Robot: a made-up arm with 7 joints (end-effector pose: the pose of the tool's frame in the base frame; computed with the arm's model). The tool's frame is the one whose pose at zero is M.
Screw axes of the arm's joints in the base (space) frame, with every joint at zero. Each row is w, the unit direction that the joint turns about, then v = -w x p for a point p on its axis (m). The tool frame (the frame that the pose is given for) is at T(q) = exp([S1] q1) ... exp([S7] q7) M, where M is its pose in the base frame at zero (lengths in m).
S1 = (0, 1, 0, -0.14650, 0.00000, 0.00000)
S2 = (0, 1, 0, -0.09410, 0.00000, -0.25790)
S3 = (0, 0, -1, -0.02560, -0.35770, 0.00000)
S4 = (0, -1, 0, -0.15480, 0.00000, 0.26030)
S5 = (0, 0, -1, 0.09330, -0.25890, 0.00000)
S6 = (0, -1, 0, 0.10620, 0.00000, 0.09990)
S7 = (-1, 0, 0, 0.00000, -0.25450, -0.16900)
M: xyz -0.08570 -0.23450 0.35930 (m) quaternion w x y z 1 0 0 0
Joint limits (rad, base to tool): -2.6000..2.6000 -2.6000..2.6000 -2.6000..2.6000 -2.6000..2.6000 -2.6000..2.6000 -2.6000..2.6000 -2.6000..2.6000
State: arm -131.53 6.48 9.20 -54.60 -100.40 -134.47 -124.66
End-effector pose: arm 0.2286 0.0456 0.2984 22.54 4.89 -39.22
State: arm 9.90 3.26 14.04 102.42 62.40 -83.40 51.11
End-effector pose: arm -0.7119 -0.4193 0.0943 7.66 -4.37 -19.13
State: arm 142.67 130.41 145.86 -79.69 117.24 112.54 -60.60
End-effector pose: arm 0.1810 -0.0926 -0.0144 50.10 5.65 -95.32
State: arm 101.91 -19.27 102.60 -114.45 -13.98 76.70 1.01
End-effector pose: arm -0.3976 -0.3249 0.8215 -36.44 69.10 -113.25
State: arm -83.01 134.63 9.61 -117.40 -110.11 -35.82 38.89
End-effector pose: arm -0.0153 0.1432 -0.7436 121.27 65.52 72.85
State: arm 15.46 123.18 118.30 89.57 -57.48 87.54 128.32
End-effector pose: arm -0.3847 0.2217 0.4192 -85.17 -97.04 89.89
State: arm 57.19 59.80 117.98 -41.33 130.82 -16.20 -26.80
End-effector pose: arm 0.2273 -0.0561 0.5096 106.59 65.07 54.16
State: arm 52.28 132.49 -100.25 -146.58 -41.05 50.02 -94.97
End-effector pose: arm -0.2027 0.1618 0.9466 27.90 -59.93 12.32
